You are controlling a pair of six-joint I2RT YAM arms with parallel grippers.
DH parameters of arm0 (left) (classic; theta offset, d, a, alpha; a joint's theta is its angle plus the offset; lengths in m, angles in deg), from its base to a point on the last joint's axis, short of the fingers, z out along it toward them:
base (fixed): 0 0 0 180
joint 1: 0 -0.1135 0.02 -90
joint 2: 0 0 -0.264 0
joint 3: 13.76 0 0.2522 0
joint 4: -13.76 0 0.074 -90
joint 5: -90 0 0 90
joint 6: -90 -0.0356 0 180
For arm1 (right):
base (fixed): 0 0 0 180
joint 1: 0 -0.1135 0.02 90
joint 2: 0 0 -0.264 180
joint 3: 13.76 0 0.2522 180
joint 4: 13.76 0 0.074 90
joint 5: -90 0 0 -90
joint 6: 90 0.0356 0 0
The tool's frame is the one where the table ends.
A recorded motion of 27 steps. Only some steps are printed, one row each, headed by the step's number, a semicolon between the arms.
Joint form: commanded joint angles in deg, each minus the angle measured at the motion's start. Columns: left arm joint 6, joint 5, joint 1, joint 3, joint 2, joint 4; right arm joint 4, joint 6, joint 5, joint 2, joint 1, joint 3.
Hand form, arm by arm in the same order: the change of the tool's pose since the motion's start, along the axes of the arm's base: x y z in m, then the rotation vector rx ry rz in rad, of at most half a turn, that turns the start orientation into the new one. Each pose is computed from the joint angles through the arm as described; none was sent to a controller.
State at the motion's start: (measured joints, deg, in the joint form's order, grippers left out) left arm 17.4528 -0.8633 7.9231 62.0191 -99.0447 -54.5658; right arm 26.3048 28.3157 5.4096 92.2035 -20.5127 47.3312
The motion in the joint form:
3: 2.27 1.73 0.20 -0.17 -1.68 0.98; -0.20 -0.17 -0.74 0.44 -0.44 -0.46
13: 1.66 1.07 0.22 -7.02 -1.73 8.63; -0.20 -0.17 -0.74 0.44 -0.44 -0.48
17: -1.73 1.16 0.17 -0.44 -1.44 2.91; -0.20 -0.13 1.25 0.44 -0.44 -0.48
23: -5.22 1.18 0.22 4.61 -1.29 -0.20; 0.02 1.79 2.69 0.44 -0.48 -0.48
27: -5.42 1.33 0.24 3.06 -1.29 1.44; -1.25 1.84 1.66 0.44 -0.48 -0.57
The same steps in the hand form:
3: 0.0026 -0.0003 -0.0087 0.0334 0.0106 0.0350; -0.0018 0.0011 -0.0039 -0.0166 0.0065 0.0064
13: -0.0102 0.0010 -0.0355 0.0196 -0.0005 0.0246; -0.0019 0.0011 -0.0040 -0.0167 0.0068 0.0064
17: 0.0050 -0.0009 -0.0087 0.0170 -0.0207 -0.0335; -0.0024 0.0022 -0.0039 0.0143 0.0186 0.0167
23: 0.0170 -0.0028 0.0126 0.0127 -0.0572 -0.0950; -0.0032 0.0031 -0.0039 0.0437 0.0380 -0.0063
27: 0.0148 -0.0025 0.0062 0.0151 -0.0590 -0.0988; -0.0011 0.0032 -0.0036 0.0356 0.0127 -0.0124

